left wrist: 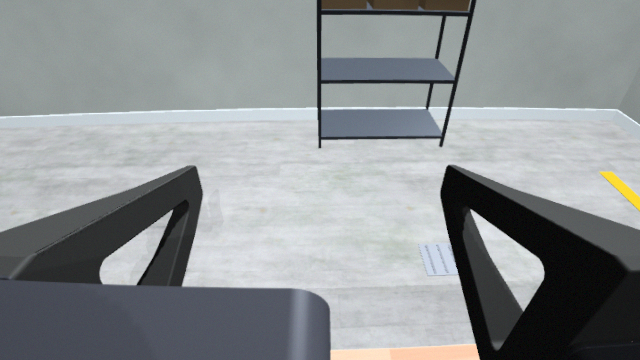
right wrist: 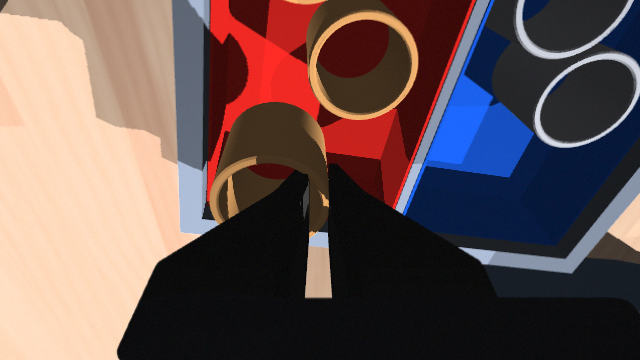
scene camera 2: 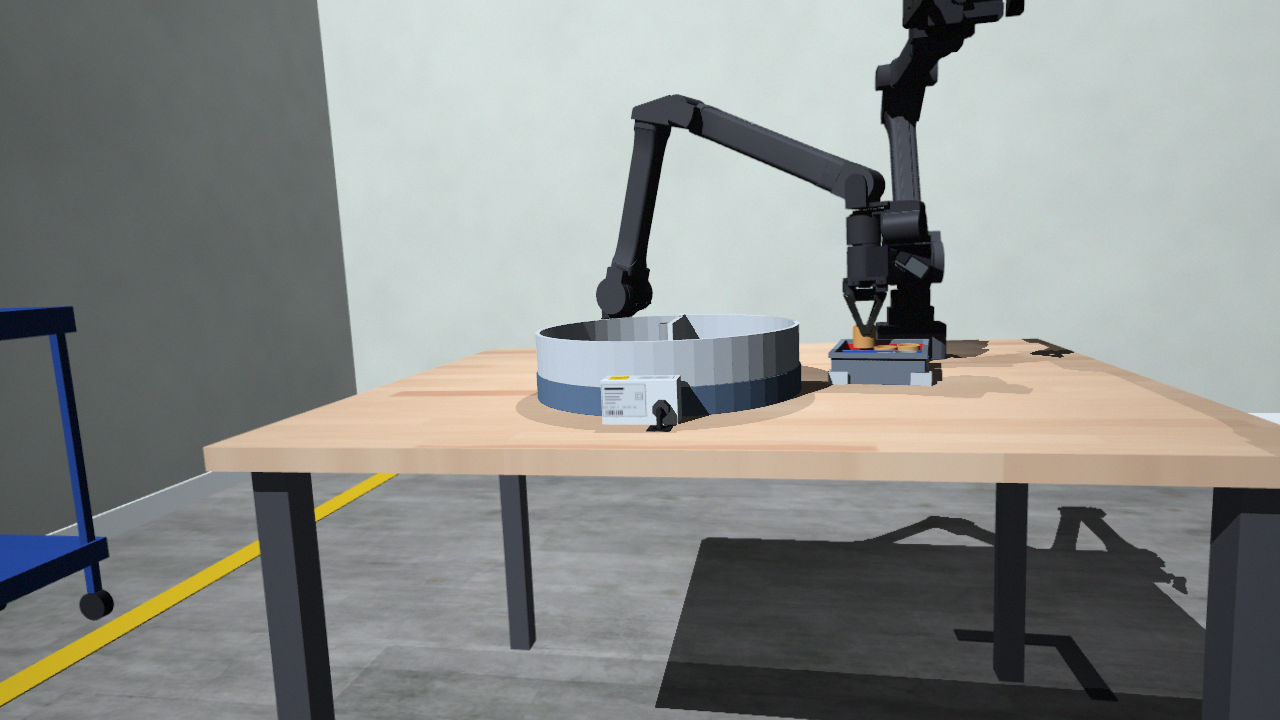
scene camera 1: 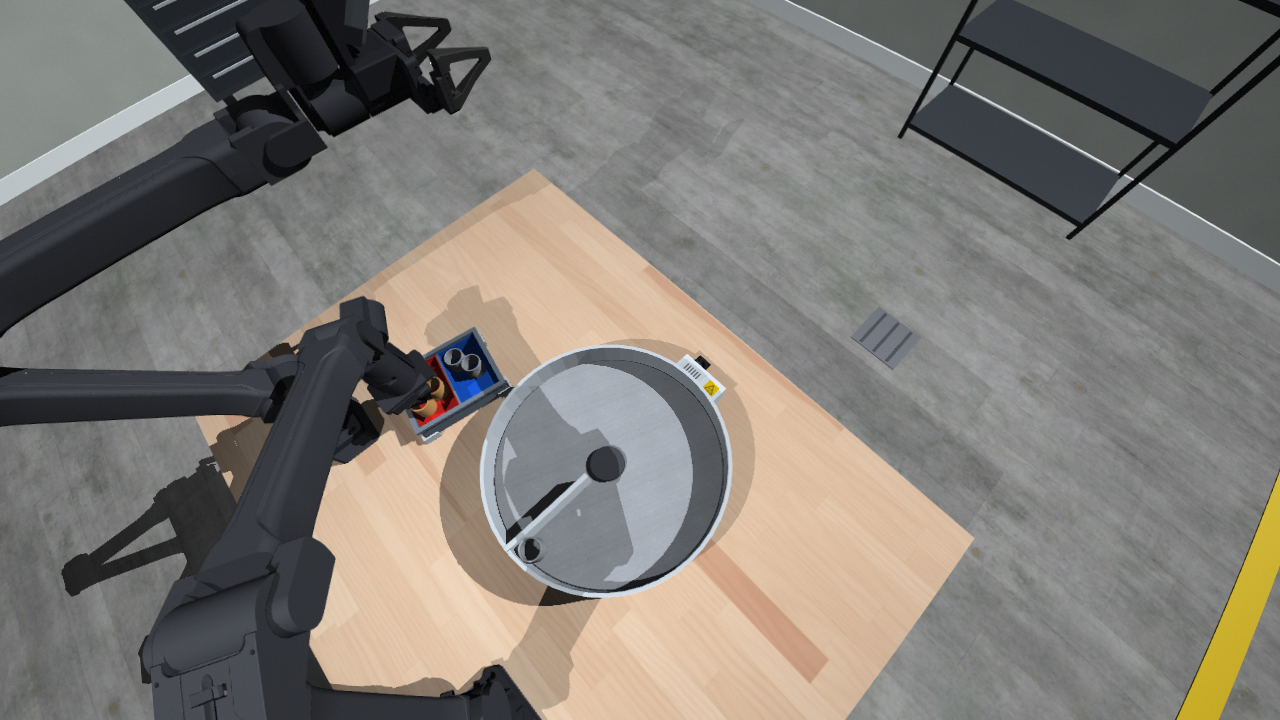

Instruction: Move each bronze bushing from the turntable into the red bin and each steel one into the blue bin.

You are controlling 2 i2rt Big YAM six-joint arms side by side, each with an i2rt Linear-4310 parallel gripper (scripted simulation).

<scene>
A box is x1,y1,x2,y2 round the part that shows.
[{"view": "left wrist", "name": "left gripper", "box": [0,165,639,359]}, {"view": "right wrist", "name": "right gripper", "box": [116,163,639,359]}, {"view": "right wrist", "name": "red bin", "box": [207,0,474,219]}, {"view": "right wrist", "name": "blue bin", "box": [403,0,639,245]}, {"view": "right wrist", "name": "bronze bushing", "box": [209,102,328,237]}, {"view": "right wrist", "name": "steel bushing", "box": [492,42,639,147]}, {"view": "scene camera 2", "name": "right gripper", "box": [843,243,887,334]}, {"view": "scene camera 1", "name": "left gripper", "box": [339,11,490,116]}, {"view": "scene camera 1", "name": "right gripper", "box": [367,349,436,414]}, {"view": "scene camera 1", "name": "blue bin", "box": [437,334,498,402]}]
</scene>
